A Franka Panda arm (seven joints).
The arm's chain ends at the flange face. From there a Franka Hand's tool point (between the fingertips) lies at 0.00 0.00 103.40 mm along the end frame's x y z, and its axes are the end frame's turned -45 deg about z.
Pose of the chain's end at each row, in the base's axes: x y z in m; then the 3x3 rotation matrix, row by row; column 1 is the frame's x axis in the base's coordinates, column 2 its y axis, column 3 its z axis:
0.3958 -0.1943 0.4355; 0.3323 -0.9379 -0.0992; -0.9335 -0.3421 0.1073; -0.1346 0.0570 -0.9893
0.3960 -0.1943 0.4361; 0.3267 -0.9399 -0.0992; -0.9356 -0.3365 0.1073; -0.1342 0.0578 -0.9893
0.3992 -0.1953 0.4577; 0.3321 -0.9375 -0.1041; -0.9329 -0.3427 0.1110; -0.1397 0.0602 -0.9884
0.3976 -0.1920 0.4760; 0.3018 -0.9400 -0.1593; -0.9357 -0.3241 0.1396; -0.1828 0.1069 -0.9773
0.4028 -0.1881 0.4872; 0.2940 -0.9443 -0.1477; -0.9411 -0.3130 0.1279; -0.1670 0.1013 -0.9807
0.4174 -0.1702 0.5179; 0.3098 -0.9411 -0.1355; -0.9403 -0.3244 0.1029; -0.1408 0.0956 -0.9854
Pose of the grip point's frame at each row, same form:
0.3855 -0.1832 0.3332; 0.8982 -0.4282 -0.0992; -0.4182 -0.9020 0.1073; -0.1355 -0.0549 -0.9893
0.3857 -0.1832 0.3338; 0.8956 -0.4336 -0.0992; -0.4236 -0.8995 0.1073; -0.1358 -0.0540 -0.9893
0.3884 -0.1838 0.3555; 0.8977 -0.4281 -0.1041; -0.4173 -0.9020 0.1110; -0.1414 -0.0562 -0.9884
0.3811 -0.1776 0.3749; 0.8781 -0.4513 -0.1593; -0.4325 -0.8908 0.1396; -0.2048 -0.0537 -0.9773
0.3875 -0.1749 0.3858; 0.8756 -0.4598 -0.1477; -0.4441 -0.8868 0.1279; -0.1897 -0.0465 -0.9807
0.4034 -0.1596 0.4160; 0.8845 -0.4464 -0.1355; -0.4355 -0.8943 0.1029; -0.1672 -0.0320 -0.9854

